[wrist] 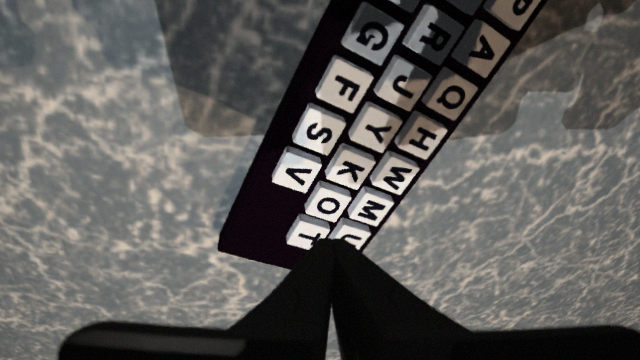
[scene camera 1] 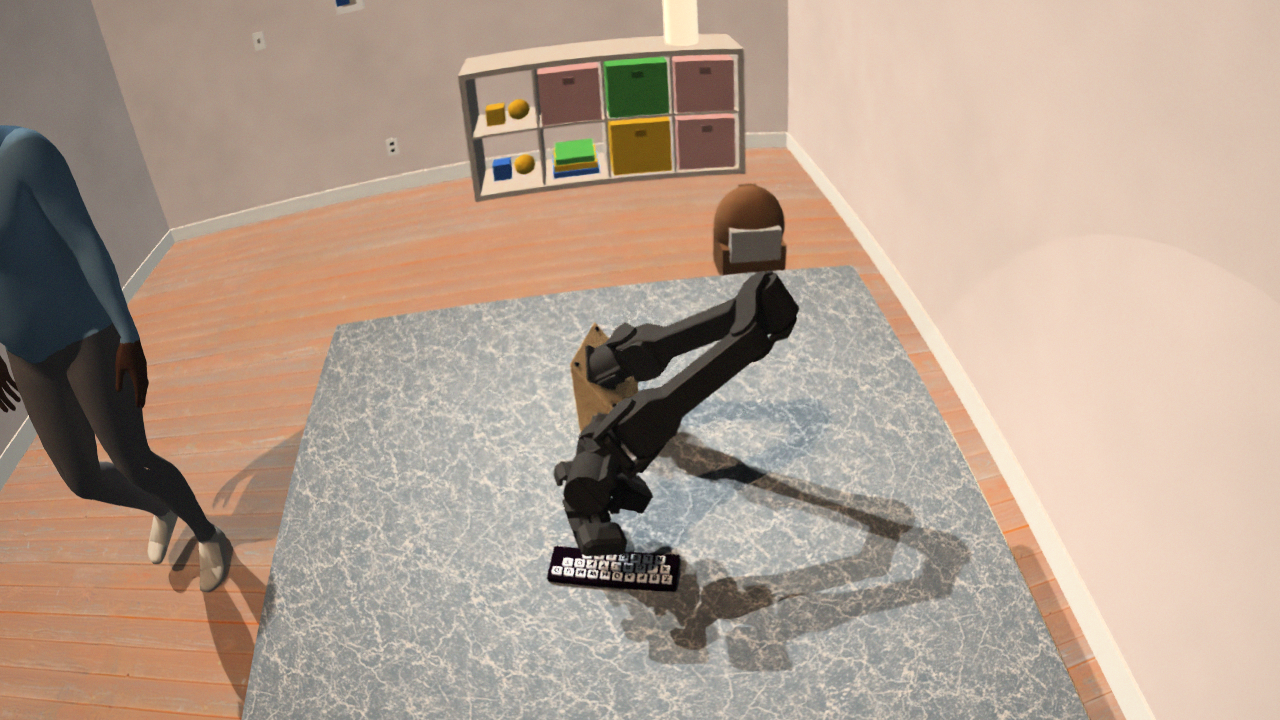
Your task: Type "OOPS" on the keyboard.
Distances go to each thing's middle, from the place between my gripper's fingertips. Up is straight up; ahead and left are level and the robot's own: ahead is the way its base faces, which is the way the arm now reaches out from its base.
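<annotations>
O key (wrist: pixel 327 201): my hand is 40 mm above it, 10 mm short of it and 10 mm to the left of it. Counted from my hand, the S key (wrist: pixel 318 129) is 40 mm below, 20 mm to the left and 10 mm behind, and the black keyboard (scene camera 1: pixel 662 569) is 40 mm below, 40 mm to the left and 20 mm ahead.
</annotations>
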